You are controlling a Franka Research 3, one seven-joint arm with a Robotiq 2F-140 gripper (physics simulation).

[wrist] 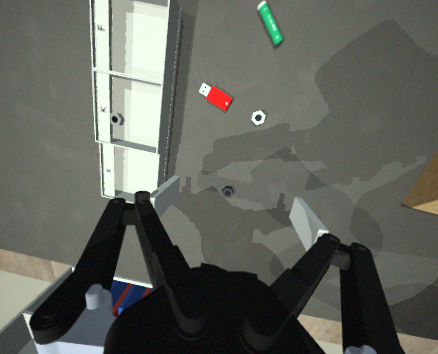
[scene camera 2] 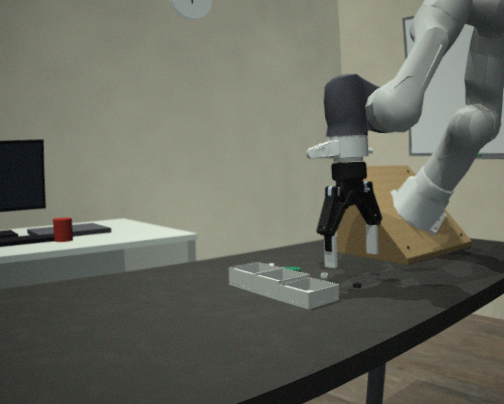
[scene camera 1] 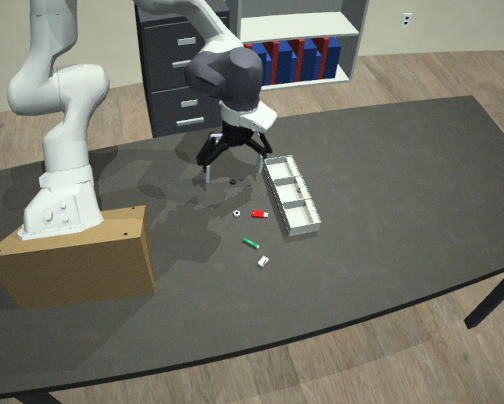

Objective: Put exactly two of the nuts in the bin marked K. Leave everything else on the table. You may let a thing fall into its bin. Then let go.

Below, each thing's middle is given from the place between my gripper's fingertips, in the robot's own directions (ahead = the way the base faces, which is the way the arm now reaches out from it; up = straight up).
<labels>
Now: the white three-compartment tray (scene camera 2: 293,287) 140 mm ahead of my hand, 90 mm to the right of it and 40 mm below it.
</labels>
